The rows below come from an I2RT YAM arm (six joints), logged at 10 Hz.
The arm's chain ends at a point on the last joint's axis. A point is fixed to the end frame.
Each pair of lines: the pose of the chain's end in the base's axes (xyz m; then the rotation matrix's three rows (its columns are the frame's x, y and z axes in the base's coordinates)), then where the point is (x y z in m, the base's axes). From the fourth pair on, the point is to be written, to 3 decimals.
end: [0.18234, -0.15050, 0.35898], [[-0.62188, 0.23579, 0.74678], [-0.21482, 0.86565, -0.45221], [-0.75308, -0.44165, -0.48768]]
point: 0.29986 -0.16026 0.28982
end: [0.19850, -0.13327, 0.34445], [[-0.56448, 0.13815, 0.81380], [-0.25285, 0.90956, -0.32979], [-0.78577, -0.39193, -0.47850]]
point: 0.31851 -0.12472 0.27954
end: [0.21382, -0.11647, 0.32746], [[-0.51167, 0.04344, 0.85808], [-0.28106, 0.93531, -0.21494], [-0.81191, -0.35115, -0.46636]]
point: 0.33369 -0.09164 0.26660
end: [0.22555, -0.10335, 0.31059], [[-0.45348, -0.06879, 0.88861], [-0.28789, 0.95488, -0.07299], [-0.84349, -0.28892, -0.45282]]
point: 0.343 -0.060 0.255
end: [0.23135, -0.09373, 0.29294], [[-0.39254, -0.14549, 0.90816], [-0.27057, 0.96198, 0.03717], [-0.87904, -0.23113, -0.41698]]
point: 0.346 -0.036 0.246
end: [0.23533, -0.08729, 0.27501], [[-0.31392, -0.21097, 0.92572], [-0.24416, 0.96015, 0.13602], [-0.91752, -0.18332, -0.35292]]
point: 0.347 -0.018 0.239
